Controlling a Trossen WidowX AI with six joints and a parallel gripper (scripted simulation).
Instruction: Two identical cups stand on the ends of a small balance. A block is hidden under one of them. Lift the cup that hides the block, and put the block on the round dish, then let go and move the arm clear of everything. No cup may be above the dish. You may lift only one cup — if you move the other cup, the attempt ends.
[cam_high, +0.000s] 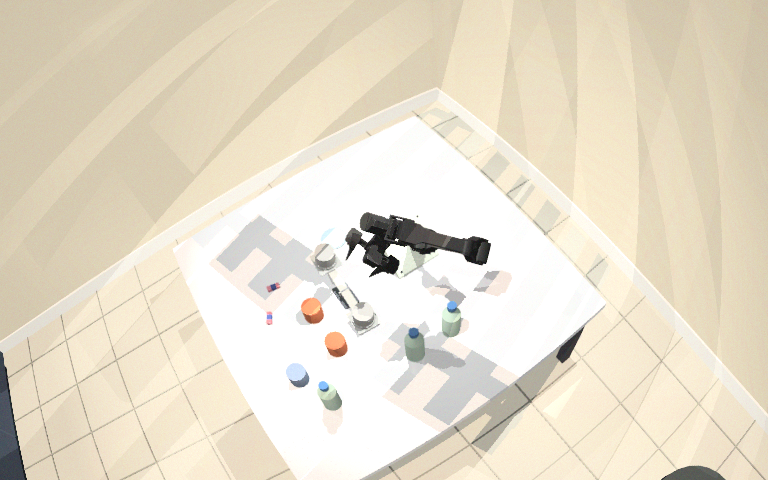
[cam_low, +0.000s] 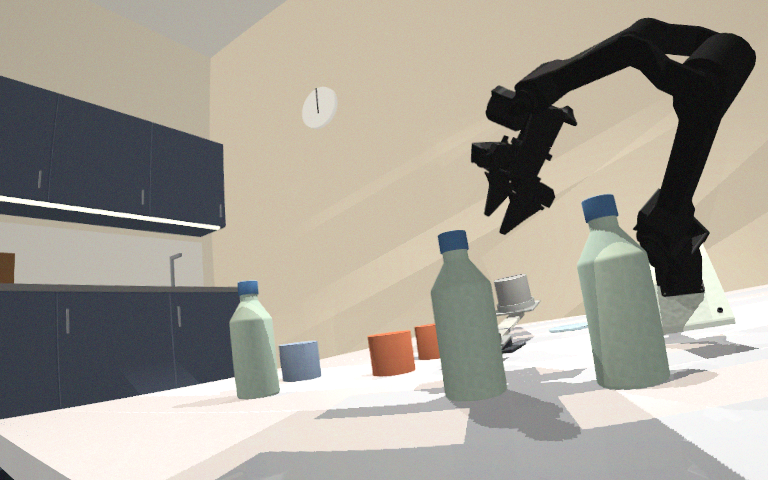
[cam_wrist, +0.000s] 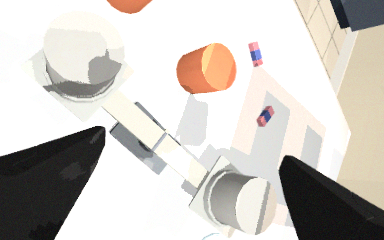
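Now: gripper tip 180 mm above the grey block, 60 mm to the right of it and 40 mm short of it. Also, from my gripper tip: balance: 180 mm below, 70 mm to the right, 40 mm ahead; pale blue round dish: 320 mm to the right, 220 mm below, 40 mm behind; grey cup: 210 mm to the right, 110 mm below, 40 mm ahead.
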